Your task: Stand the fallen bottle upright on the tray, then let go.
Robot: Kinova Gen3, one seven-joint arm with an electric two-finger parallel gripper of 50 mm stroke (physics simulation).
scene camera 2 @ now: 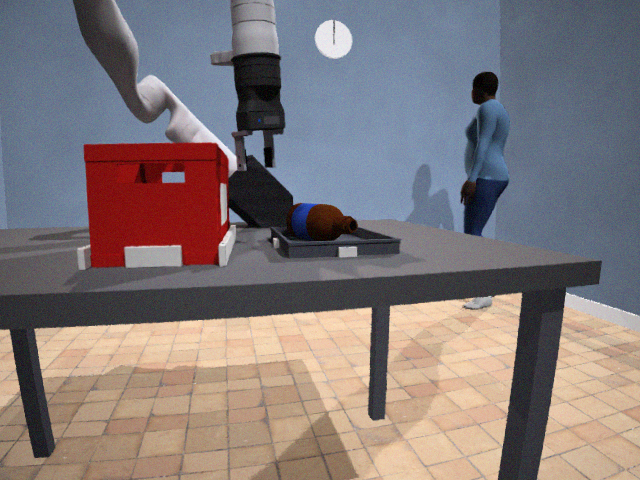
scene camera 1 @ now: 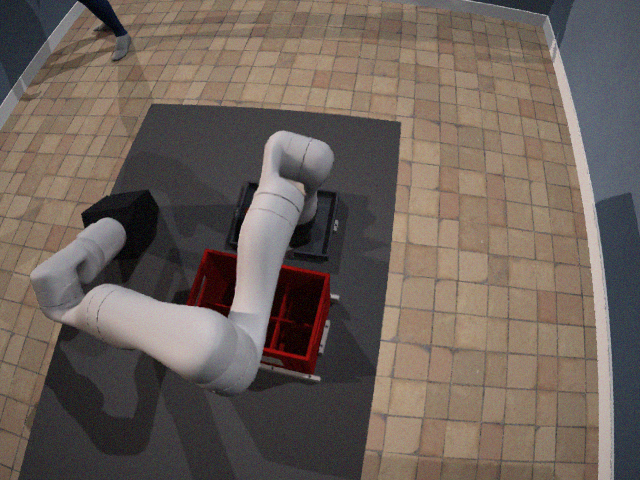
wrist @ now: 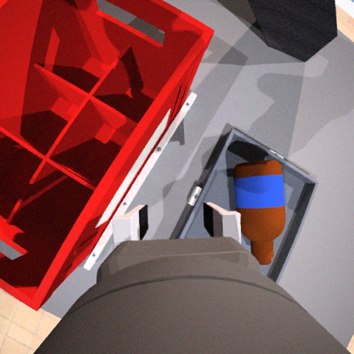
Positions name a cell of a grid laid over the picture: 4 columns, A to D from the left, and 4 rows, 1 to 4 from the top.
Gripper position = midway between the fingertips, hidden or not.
Note:
In view: my gripper (scene camera 2: B2), a dark tray (scene camera 2: C3), a red crate (scene camera 2: A2) and a brown bottle (scene camera 2: C2).
The dark tray also shows in scene camera 1 (scene camera 1: C2) and in the wrist view (wrist: D3). The red crate shows as well in the wrist view (wrist: B2). My gripper is seen too in the wrist view (wrist: B3).

